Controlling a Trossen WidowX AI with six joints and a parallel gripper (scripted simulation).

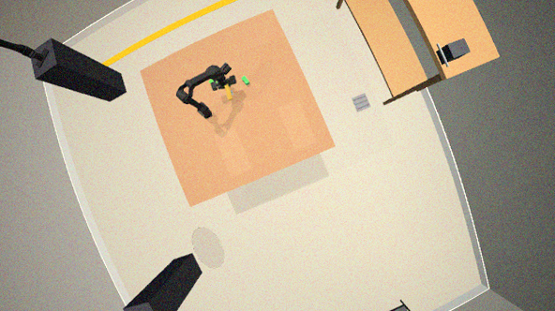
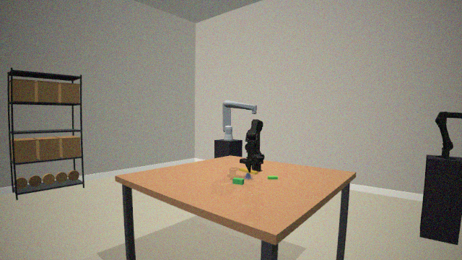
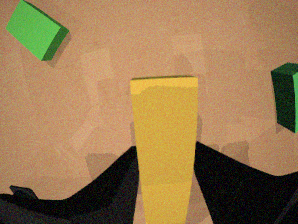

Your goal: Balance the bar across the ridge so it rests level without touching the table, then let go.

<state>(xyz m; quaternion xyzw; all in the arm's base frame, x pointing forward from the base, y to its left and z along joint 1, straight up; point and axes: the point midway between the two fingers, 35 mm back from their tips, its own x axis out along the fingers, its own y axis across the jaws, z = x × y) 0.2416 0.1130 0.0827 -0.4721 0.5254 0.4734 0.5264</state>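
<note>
The yellow bar lies 3 cm to the right of my gripper tip. From my gripper tip the other things lie so: green block (15 cm ahead, 3 cm below, 1 cm to the left).
</note>
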